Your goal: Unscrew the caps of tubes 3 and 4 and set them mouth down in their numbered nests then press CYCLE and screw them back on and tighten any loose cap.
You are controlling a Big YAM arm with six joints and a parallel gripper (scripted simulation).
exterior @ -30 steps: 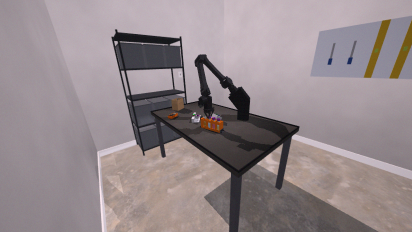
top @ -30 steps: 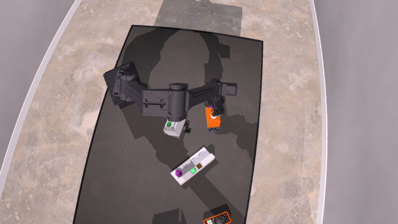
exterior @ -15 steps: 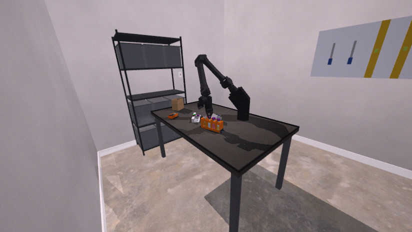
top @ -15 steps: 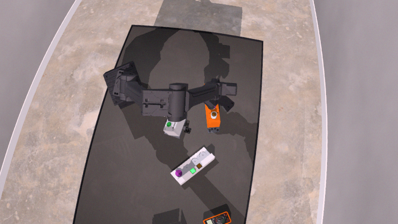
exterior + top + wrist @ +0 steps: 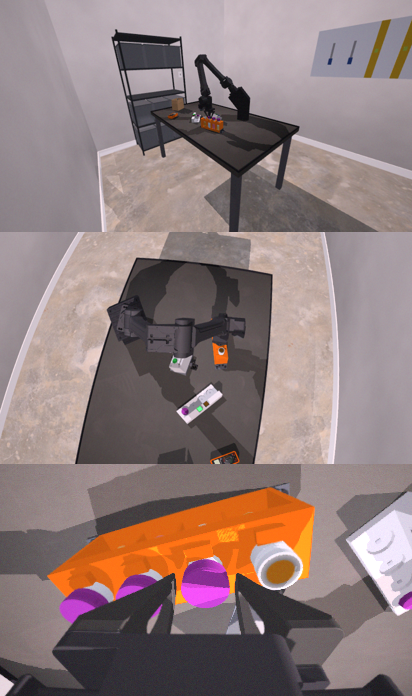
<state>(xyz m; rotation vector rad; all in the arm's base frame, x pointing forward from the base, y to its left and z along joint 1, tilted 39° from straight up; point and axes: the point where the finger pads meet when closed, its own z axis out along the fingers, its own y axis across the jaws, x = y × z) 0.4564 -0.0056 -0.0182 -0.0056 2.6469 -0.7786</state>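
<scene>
Right now the cap is 34 cm to the right of my hand, 15 cm behind it and 10 cm below it. The rest, counted from my hand: green key (21 cm behind, 10 cm to the right, 5 cm below); then blue key (20 cm behind, 6 cm to the right, 5 cm below); then key housing (19 cm behind, 8 cm to the right, 6 cm below).
</scene>
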